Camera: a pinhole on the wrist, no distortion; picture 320 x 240 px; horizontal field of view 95.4 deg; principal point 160.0 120.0 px. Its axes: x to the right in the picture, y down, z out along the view. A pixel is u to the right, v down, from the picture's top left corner.
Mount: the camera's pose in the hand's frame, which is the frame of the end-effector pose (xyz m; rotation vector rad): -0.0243 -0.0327 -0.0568 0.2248 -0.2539 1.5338
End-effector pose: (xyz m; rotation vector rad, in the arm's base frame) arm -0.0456 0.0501 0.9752 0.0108 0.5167 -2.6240
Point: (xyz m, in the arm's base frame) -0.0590 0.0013 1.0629
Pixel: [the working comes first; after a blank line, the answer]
In the camera's frame: 0.0816 -0.0508 0.1358

247.4 65.6
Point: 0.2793 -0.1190 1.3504
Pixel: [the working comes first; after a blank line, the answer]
In the camera's frame: 0.3171 0.2242 0.4196

270.0 197.8
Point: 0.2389 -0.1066 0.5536
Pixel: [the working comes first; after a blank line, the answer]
In the camera's frame: 0.3381 0.1360 -0.3732

behind the camera
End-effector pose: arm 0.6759 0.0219 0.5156 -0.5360 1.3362 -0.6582
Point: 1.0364 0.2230 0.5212
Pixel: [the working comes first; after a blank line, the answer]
In the camera's frame: 0.3287 0.0836 0.3274

306.1 157.2
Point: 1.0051 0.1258 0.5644
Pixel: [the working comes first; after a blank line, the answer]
In the camera's frame: 0.2247 0.0463 0.3364

257.2 140.0
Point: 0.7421 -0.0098 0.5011
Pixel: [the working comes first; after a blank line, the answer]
In the camera's frame: 0.0649 -0.0647 0.1047

250.2 30.0
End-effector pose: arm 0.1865 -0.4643 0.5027 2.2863 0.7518 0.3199
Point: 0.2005 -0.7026 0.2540
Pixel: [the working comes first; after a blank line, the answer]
In the camera's frame: 0.1173 0.1055 0.3557

208.0 163.2
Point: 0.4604 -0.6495 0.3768
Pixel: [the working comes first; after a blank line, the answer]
In the camera's frame: 0.2759 -0.1319 0.2928

297.2 54.4
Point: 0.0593 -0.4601 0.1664
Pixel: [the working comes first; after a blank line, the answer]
In the camera's frame: -0.1712 0.0699 0.3122

80.2 152.6
